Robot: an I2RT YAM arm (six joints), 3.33 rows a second.
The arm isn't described. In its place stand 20 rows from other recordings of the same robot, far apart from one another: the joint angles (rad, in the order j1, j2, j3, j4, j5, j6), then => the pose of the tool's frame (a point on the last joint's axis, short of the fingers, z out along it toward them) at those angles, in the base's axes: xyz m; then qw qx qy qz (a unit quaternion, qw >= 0).
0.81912 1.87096 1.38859 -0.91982 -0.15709 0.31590 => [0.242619, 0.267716, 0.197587, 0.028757, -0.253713, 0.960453, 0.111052]
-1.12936 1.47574 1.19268 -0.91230 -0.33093 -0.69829 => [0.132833, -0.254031, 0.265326, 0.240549, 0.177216, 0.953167, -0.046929]
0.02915 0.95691 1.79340 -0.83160 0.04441 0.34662 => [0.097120, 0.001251, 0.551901, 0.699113, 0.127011, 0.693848, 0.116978]
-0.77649 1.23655 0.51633 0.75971 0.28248 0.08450 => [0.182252, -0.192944, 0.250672, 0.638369, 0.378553, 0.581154, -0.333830]
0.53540 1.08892 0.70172 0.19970 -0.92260 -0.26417 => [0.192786, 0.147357, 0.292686, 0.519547, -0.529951, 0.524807, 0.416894]
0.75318 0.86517 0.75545 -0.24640 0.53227 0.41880 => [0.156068, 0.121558, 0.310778, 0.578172, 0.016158, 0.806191, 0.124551]
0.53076 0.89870 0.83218 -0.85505 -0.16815 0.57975 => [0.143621, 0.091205, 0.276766, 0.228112, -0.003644, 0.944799, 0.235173]
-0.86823 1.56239 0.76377 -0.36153 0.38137 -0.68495 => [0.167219, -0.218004, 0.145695, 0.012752, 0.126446, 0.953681, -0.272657]
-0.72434 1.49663 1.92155 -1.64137 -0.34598 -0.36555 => [0.184908, -0.147482, 0.431628, 0.236299, 0.143169, 0.959506, 0.054894]
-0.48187 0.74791 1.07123 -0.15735 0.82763 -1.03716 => [0.108754, -0.086459, 0.443986, 0.327912, 0.133034, 0.653001, -0.669601]
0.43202 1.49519 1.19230 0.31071 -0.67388 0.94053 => [0.311825, 0.168236, 0.361733, 0.370732, -0.059941, 0.702390, 0.604660]
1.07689 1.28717 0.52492 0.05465 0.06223 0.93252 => [0.119516, 0.217307, 0.169970, 0.248103, -0.052497, 0.906433, 0.337740]
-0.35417 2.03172 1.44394 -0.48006 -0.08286 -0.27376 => [0.401843, -0.145444, 0.168105, 0.248858, 0.028598, 0.967347, -0.038628]
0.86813 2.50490 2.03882 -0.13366 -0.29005 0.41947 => [0.358882, 0.439536, 0.152938, 0.292619, -0.260431, 0.838213, 0.379405]
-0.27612 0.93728 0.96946 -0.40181 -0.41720 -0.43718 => [0.202137, -0.042284, 0.355632, 0.577732, -0.181580, 0.795091, -0.032929]
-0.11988 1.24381 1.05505 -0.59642 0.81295 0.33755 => [0.251820, -0.056377, 0.306862, 0.389190, 0.339793, 0.792152, -0.324910]
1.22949 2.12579 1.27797 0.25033 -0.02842 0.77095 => [0.151945, 0.430788, 0.132213, 0.242001, -0.207333, 0.859176, 0.400331]
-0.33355 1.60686 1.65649 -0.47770 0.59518 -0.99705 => [0.338708, -0.138484, 0.406455, 0.254496, -0.112004, 0.811987, -0.513190]
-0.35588 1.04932 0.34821 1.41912 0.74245 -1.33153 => [0.169600, -0.088719, 0.296158, 0.451870, 0.111104, 0.495263, -0.733610]
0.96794 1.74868 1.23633 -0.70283 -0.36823 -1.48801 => [0.186190, 0.293094, 0.205021, 0.214367, -0.922179, 0.294757, 0.129424]
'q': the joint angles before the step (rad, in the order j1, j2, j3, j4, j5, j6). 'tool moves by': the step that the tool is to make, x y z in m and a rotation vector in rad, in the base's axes. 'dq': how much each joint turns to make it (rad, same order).
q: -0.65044, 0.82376, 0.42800, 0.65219, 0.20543, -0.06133
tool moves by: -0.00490, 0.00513, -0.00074, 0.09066, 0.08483, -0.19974
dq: 0.05062, -0.05058, 0.03363, -0.19777, 0.24992, -0.02763
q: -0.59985, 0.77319, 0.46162, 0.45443, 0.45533, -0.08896
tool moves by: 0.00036, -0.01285, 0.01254, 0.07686, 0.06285, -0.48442
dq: 0.01543, 0.09011, 0.11043, -0.09694, 0.49996, -0.03067
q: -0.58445, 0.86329, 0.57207, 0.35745, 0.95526, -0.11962
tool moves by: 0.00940, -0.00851, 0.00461, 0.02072, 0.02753, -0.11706
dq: 0.00152, 0.07852, 0.05682, -0.00615, 0.11853, -0.00773
